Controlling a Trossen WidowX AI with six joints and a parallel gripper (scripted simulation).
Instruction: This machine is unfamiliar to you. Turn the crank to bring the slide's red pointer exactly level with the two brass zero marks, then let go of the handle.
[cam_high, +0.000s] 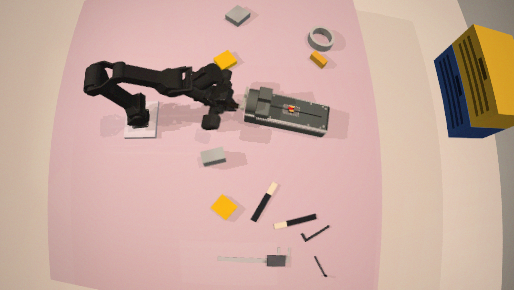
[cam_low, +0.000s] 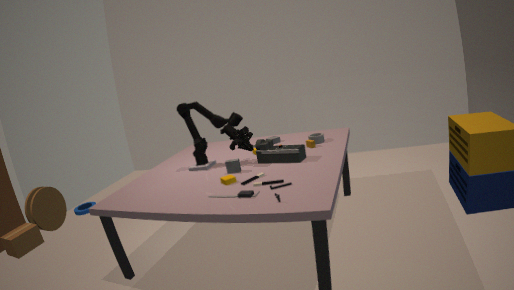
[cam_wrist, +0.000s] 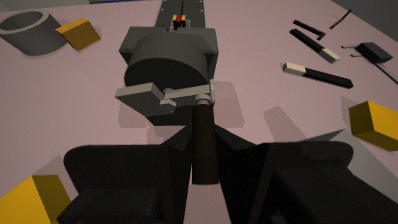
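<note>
The red pointer lies 16 cm ahead of my gripper tip, 2 cm to the right of it and 1 cm above it. Round my gripper tip: orange block (31 cm ahead, 19 cm to the left, 5 cm below); then dark crank handle (2 cm behind, 2 cm above).
</note>
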